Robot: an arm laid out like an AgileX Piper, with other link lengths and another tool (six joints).
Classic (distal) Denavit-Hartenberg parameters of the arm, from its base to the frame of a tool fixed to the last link. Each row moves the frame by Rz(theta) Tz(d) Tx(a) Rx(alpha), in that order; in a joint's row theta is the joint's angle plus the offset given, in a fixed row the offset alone. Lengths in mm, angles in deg.
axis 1: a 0; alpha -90; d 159.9; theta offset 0
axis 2: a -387.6; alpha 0; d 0; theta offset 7.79
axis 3: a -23.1; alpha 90; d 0; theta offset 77.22
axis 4: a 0; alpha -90; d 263.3; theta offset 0
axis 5: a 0; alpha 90; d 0; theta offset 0
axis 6: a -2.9; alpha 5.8; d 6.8; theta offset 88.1
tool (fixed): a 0; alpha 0; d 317.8; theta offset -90
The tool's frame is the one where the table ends.
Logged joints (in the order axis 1, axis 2, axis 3, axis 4, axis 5, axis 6), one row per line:
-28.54, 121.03, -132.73, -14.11, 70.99, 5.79
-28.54, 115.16, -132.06, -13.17, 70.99, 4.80
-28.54, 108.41, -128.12, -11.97, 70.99, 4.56
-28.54, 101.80, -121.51, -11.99, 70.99, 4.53
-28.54, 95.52, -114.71, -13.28, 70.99, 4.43
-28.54, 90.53, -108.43, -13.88, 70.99, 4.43
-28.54, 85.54, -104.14, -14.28, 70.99, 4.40
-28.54, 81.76, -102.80, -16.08, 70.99, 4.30
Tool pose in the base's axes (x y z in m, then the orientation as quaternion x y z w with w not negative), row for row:
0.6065, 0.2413, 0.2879, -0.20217, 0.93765, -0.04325, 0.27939
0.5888, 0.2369, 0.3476, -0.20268, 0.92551, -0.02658, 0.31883
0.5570, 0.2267, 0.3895, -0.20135, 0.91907, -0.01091, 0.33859
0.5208, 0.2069, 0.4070, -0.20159, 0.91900, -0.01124, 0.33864
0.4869, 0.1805, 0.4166, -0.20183, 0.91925, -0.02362, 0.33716
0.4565, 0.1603, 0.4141, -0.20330, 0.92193, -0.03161, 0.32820
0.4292, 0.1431, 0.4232, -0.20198, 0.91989, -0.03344, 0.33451
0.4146, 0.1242, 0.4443, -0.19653, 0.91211, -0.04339, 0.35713
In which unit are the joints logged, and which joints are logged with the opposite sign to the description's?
The joints are logged in degrees. Opposite sign: axis 1.
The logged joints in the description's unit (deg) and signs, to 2 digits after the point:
28.54, 121.03, -132.73, -14.11, 70.99, 5.79
28.54, 115.16, -132.06, -13.17, 70.99, 4.80
28.54, 108.41, -128.12, -11.97, 70.99, 4.56
28.54, 101.80, -121.51, -11.99, 70.99, 4.53
28.54, 95.52, -114.71, -13.28, 70.99, 4.43
28.54, 90.53, -108.43, -13.88, 70.99, 4.43
28.54, 85.54, -104.14, -14.28, 70.99, 4.40
28.54, 81.76, -102.80, -16.08, 70.99, 4.30

